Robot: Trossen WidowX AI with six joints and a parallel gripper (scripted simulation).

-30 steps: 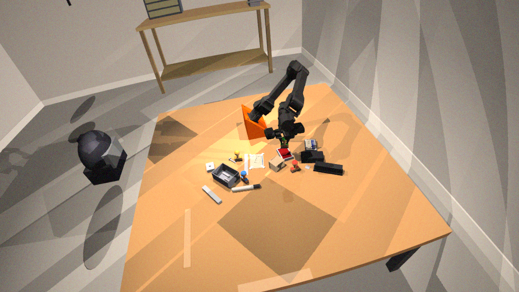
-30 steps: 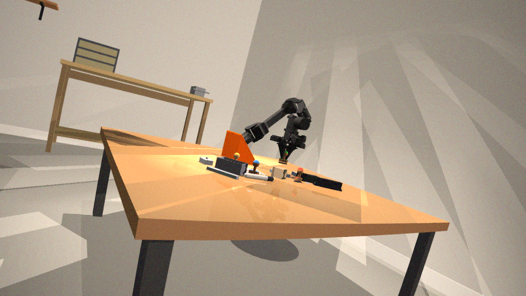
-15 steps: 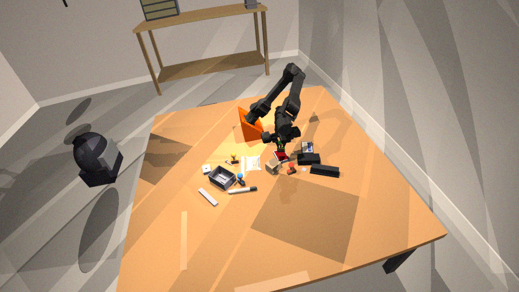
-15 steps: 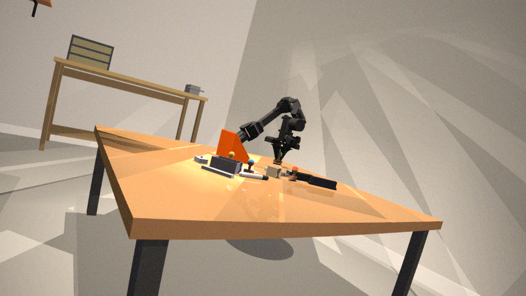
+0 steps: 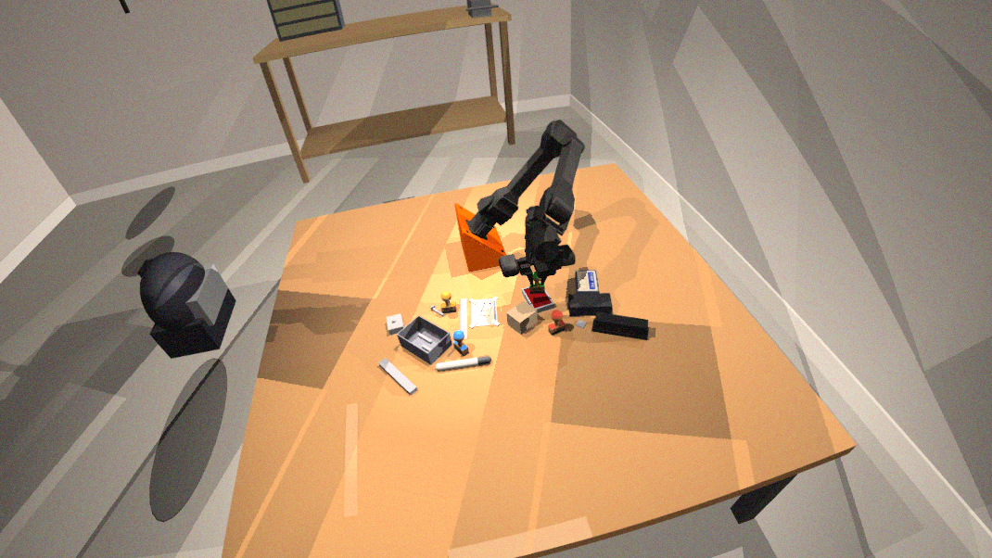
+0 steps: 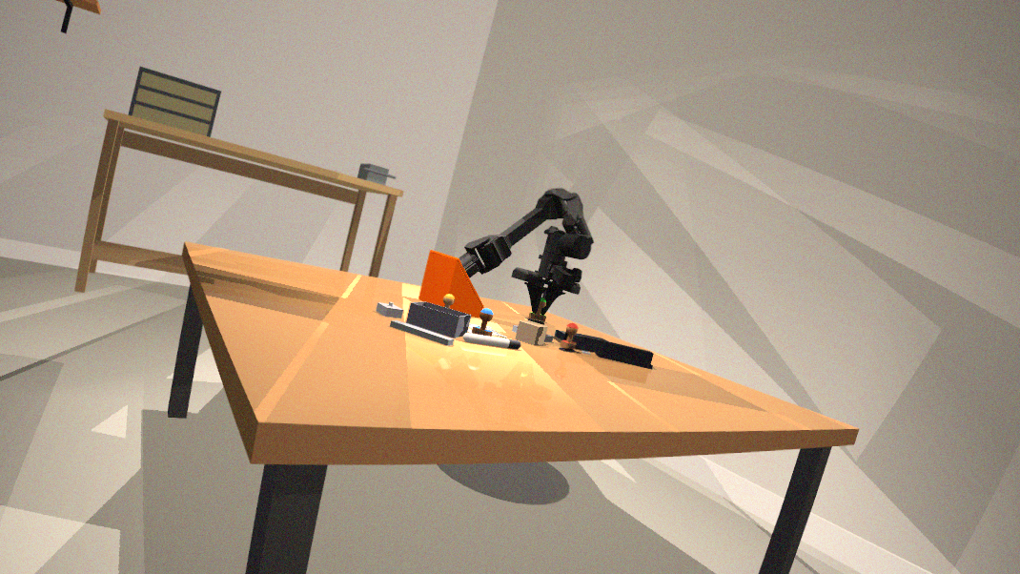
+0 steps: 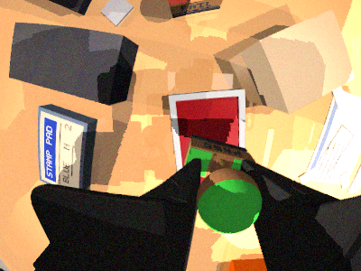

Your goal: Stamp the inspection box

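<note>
The red ink pad lies 6 cm below my gripper tip. The rest, counted from my gripper tip: tan block: 6 cm ahead, 7 cm to the right, 4 cm below; red-knobbed stamp: 12 cm ahead, 4 cm below; green-knobbed stamp: right at my gripper tip.
</note>
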